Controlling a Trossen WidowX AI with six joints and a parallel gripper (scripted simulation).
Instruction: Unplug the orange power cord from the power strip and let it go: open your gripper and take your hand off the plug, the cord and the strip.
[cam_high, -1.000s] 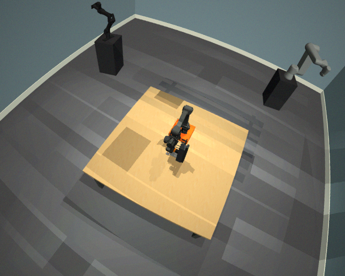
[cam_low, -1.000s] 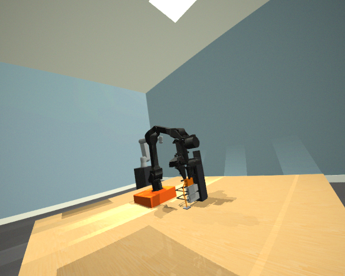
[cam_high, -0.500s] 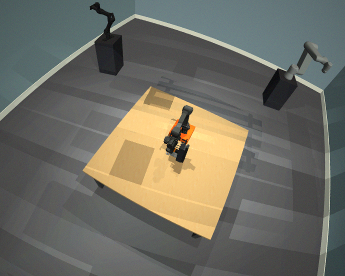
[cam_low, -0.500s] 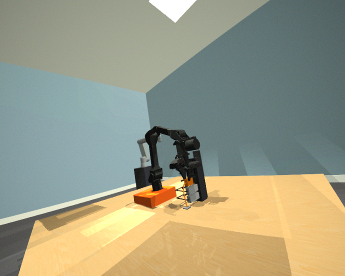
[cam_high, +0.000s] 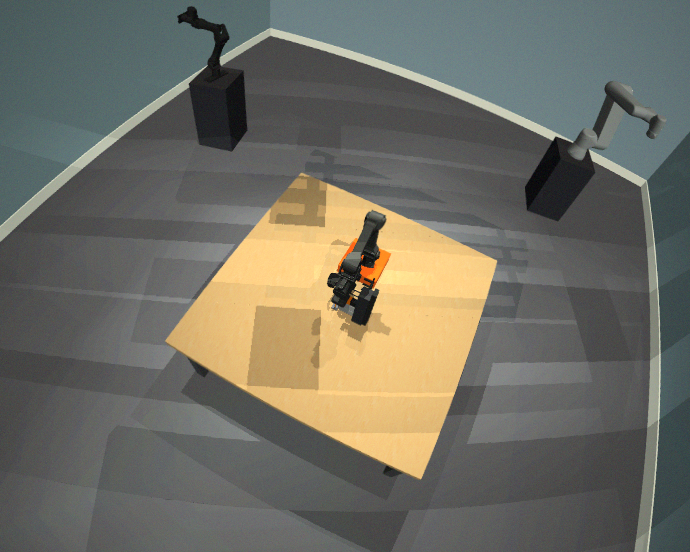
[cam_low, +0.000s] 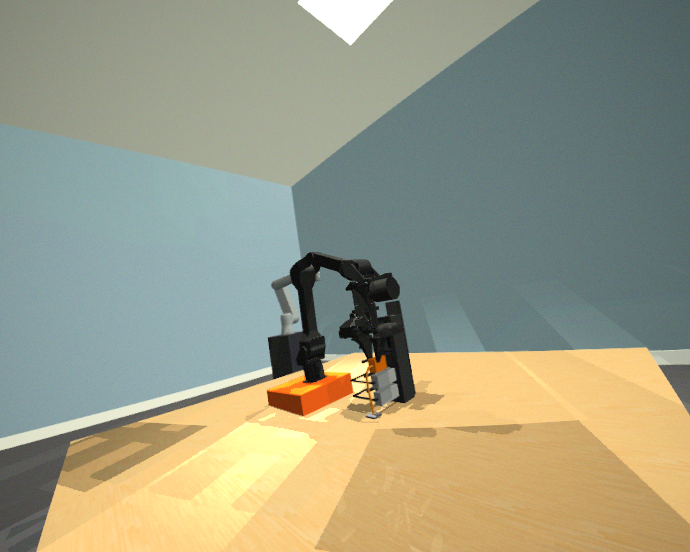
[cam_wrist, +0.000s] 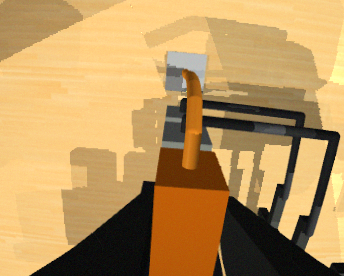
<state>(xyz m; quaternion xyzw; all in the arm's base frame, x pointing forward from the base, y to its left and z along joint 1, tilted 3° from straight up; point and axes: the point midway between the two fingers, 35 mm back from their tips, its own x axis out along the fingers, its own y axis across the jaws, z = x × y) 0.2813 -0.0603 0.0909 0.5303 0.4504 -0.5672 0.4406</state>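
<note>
The orange plug is 30 mm to the left of my gripper tip.
</note>
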